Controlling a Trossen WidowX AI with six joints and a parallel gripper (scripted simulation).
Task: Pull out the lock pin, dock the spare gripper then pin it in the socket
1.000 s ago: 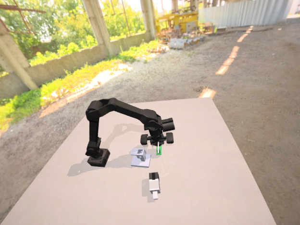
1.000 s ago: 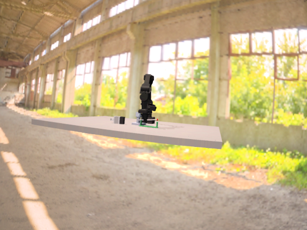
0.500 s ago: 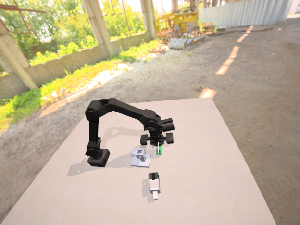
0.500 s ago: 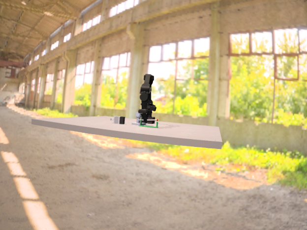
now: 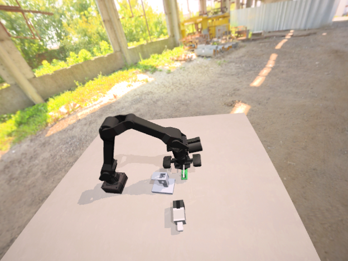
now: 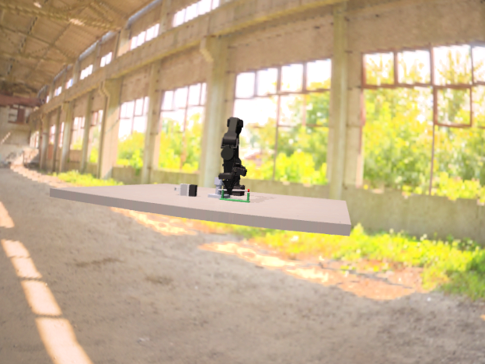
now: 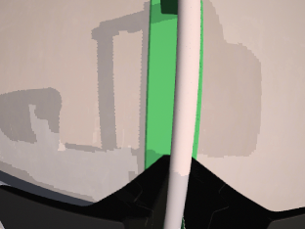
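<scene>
Now: gripper tip 20 mm to the right of the green cradle. From my gripper tip the other things lie so: grey mount: 110 mm behind, 60 mm to the right, 30 mm above; then spare gripper: 230 mm to the right, 50 mm behind.
</scene>
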